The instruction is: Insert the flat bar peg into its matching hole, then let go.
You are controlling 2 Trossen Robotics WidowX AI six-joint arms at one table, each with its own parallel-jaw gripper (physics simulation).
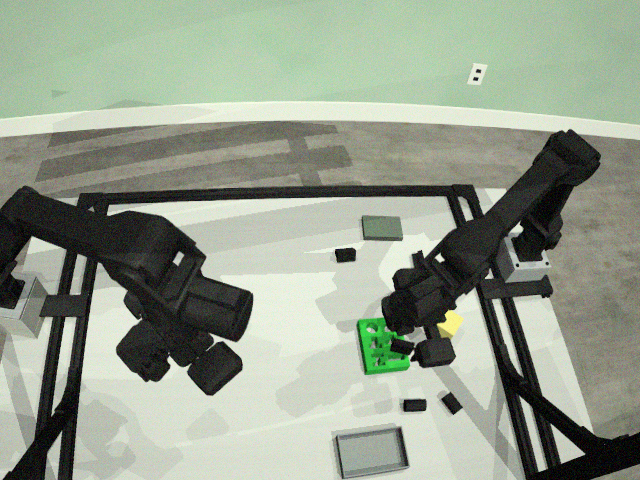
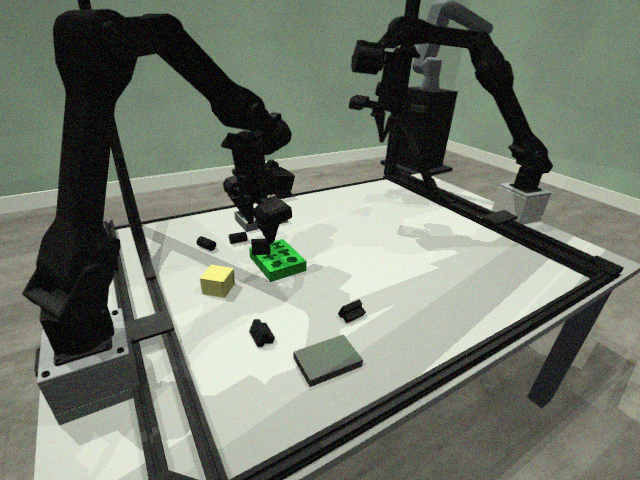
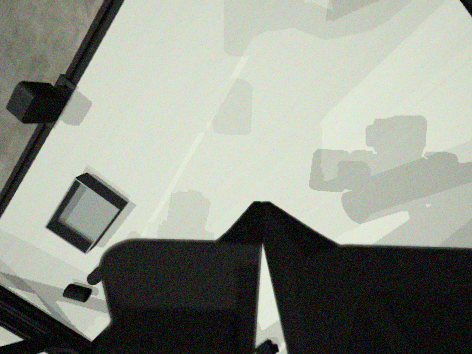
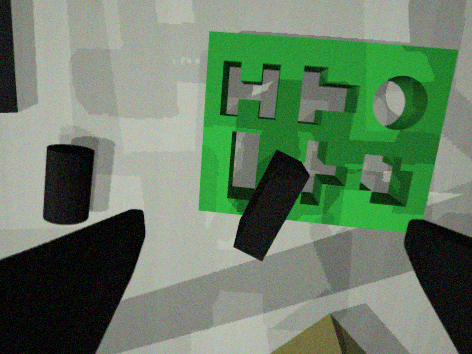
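Observation:
The black flat bar peg (image 1: 401, 346) (image 2: 260, 246) (image 4: 272, 205) lies slantwise over the edge of the green hole board (image 1: 369, 361) (image 2: 286, 272) (image 4: 215, 150), one end over the board and the other past its edge. The rectangular slot (image 4: 245, 160) is open and lies right beside the peg. My right gripper (image 2: 261, 231) (image 4: 274, 227) is open, its fingers wide apart above and to both sides of the peg, apart from it. My left gripper (image 2: 381, 139) (image 3: 260, 209) is shut and empty, high over the table, far from the board.
A yellow block (image 1: 450, 323) (image 2: 217, 280) (image 4: 310, 340) stands near the board. A black cylinder (image 1: 414, 405) (image 4: 68, 185) and another dark peg (image 1: 451, 403) lie between the board and a grey tray (image 1: 374, 471) (image 3: 105, 187). Two more pegs and a grey-green slab (image 1: 382, 227) (image 2: 328, 360) lie opposite.

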